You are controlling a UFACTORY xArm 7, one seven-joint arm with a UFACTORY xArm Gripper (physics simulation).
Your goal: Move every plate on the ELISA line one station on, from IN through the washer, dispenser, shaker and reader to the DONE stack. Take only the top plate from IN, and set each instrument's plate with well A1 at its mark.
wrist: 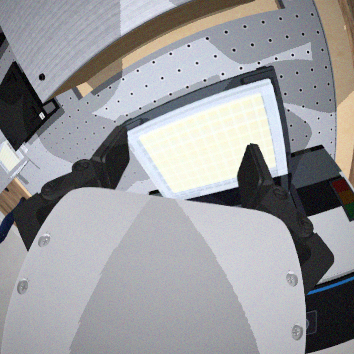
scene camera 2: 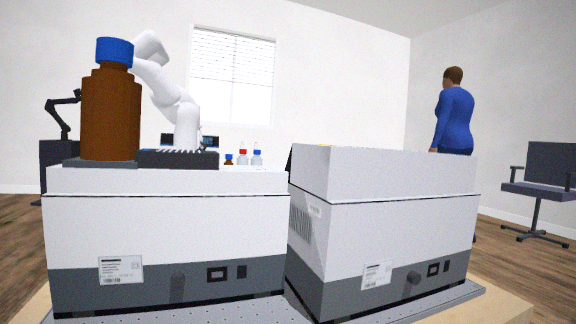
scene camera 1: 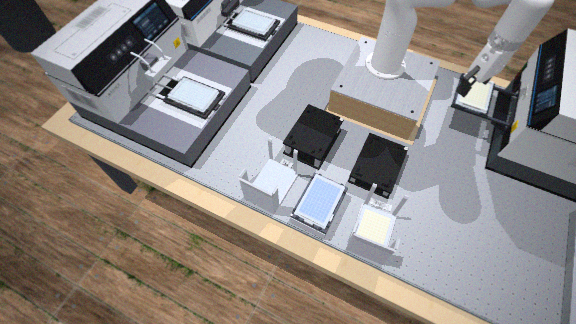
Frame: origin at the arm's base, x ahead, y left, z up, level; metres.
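Seen in the pictures: gripper, between the fingertips: (wrist: 184,149) (scene camera 1: 471,87); arm's base, origin of its link: (scene camera 1: 384,65).
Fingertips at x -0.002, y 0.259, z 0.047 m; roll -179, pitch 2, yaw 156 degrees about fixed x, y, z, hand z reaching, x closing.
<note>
Pixels of each thing's top centre, then the offset from my fingertips to it. "pt": a spot on its surface instead.
- blue plate, centre of its top: (scene camera 1: 320,198) dx +0.514, dy -0.199, dz -0.065 m
- front left holder, centre of its top: (scene camera 1: 271,181) dx +0.528, dy -0.345, dz -0.099 m
- right-hand instrument, a spot on its surface: (scene camera 1: 540,135) pt dx +0.129, dy +0.185, dz +0.057 m
- brown bottle, a spot on its surface: (scene camera 2: 111,115) pt dx -0.001, dy -0.960, dz +0.161 m
A pale yellow plate (scene camera 1: 477,98) (wrist: 205,145) lies on the dark carrier of the right-hand instrument. My gripper (scene camera 1: 472,86) (wrist: 184,149) is open and empty above this plate, with one finger beyond its left edge and the other over its right part in the wrist view. Pale blue plates (scene camera 1: 194,95) (scene camera 1: 254,22) lie on the two left instruments. A blue plate (scene camera 1: 321,201) lies on a low black device between two holders. The front right holder bears a pale yellow plate (scene camera 1: 374,226). The front left holder (scene camera 1: 275,179) shows a white surface; I cannot tell whether that is a plate.
The arm's base block (scene camera 1: 385,87) stands left of the gripper. Two black boxes (scene camera 1: 314,131) (scene camera 1: 380,162) stand in front of it. The right-hand instrument (scene camera 1: 540,135) stands close beside the gripper. A brown bottle (scene camera 2: 111,115) stands on an instrument (scene camera 2: 165,220). A person (scene camera 2: 455,115) stands at the back.
</note>
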